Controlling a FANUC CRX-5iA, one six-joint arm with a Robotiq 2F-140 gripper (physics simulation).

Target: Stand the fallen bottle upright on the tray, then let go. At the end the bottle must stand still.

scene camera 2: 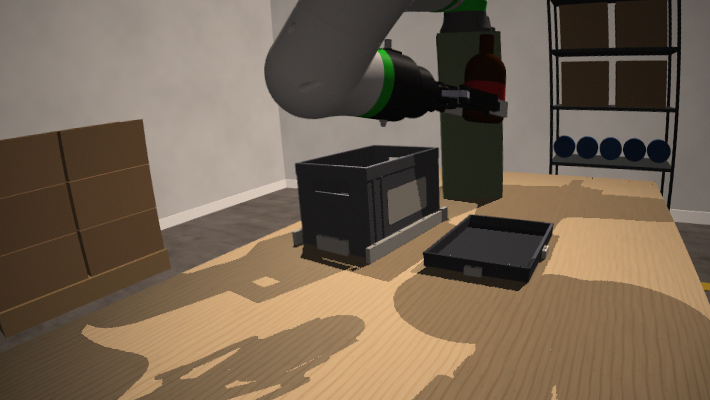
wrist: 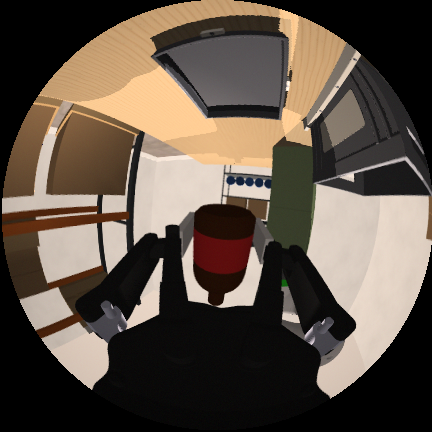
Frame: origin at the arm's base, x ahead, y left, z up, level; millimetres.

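Where they show: gripper, fingertip midpoint: (scene camera 2: 485, 109) (wrist: 223, 224); arm's base at its link origin: (scene camera 2: 466, 34).
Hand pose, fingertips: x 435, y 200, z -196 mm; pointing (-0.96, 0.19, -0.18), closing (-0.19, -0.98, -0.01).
Things, the pixels of their top centre, and the offset from my fingertips.
- brown bottle at its top centre: (wrist: 214, 305) (scene camera 2: 483, 33) 3 mm back, 0 mm left, 134 mm up
- tall dark bin at its top centre: (wrist: 375, 185) (scene camera 2: 370, 154) 18 mm back, 267 mm right, 94 mm down
A brown bottle (scene camera 2: 485, 72) (wrist: 223, 250) with a red label is upright in scene camera 2, neck up, high above the table. In the wrist view its base faces the tray side and its neck points toward the gripper's body. My gripper (scene camera 2: 484, 106) (wrist: 223, 224) is shut on the bottle, one finger on each side of its lower body, and lies about level. The black tray (scene camera 2: 537, 271) (wrist: 285, 75) lies flat on the table, well below the bottle, with a low rim all round. No contact shows between bottle and tray.
A tall dark bin (scene camera 2: 332, 210) (wrist: 380, 175) stands beside the tray, between grey rails (scene camera 2: 405, 236). A green pedestal (scene camera 2: 472, 160) (wrist: 291, 195) carries the arm at the back. A shelf rack (scene camera 2: 615, 108) stands behind the table, and stacked boxes (scene camera 2: 30, 185) stand at the left.
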